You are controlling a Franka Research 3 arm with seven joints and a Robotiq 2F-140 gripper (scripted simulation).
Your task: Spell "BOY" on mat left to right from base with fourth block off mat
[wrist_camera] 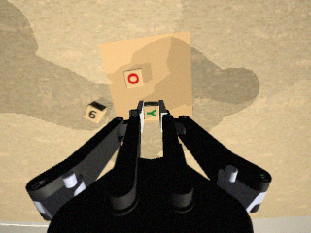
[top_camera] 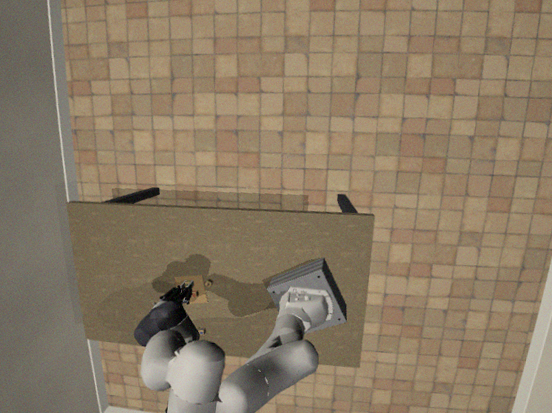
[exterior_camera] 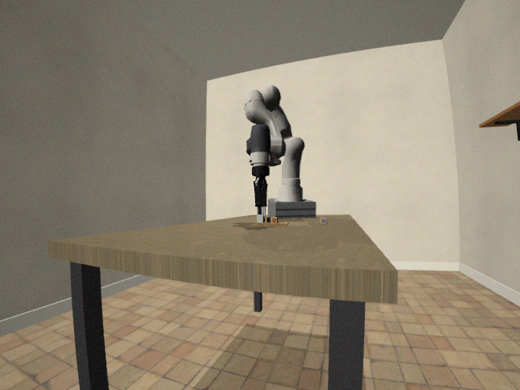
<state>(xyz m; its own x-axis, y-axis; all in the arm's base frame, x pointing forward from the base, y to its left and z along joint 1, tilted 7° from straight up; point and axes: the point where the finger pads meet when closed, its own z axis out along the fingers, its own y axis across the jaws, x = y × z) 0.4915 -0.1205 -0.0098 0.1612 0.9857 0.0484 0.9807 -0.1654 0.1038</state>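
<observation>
The tan mat lies 1 cm ahead of my hand, 4 cm to the left of it and 4 cm below it.
</observation>
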